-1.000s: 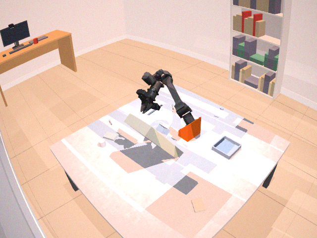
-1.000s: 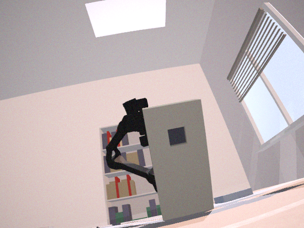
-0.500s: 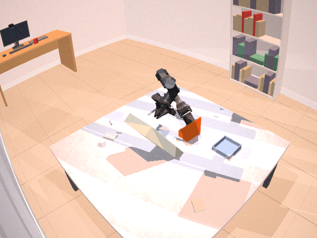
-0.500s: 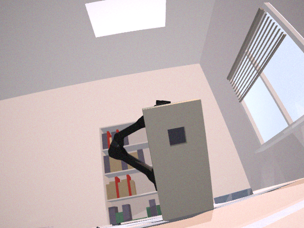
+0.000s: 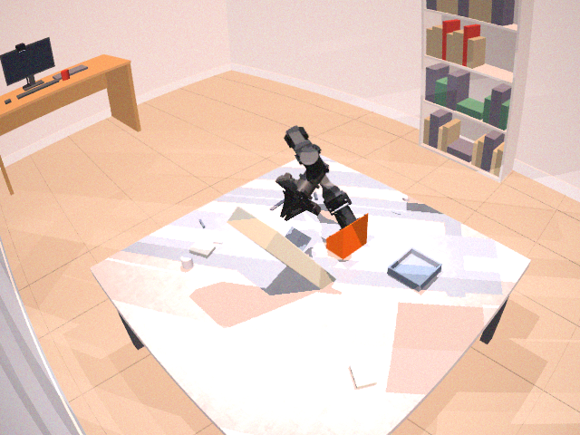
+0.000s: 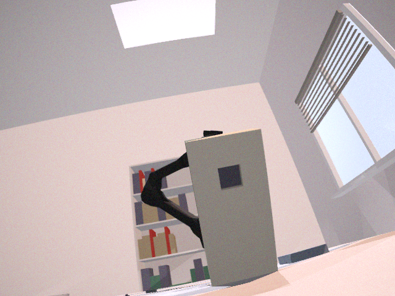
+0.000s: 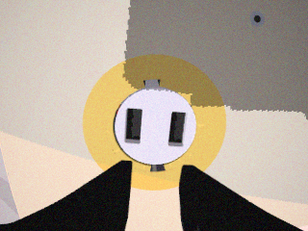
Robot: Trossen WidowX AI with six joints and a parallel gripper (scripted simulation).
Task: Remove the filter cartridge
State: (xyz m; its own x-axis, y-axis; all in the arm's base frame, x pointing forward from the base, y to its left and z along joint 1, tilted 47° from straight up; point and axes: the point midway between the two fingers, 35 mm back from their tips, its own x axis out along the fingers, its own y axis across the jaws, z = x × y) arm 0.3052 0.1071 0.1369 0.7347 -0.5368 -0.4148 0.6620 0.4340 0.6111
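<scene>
The round filter cartridge lies 5 cm ahead of my gripper tip, 1 cm to the right of it and 4 cm below it. Round my gripper tip: beige service panel: 1 cm ahead, 11 cm below; blue-grey tray: 34 cm behind, 31 cm to the left, 28 cm below.
</scene>
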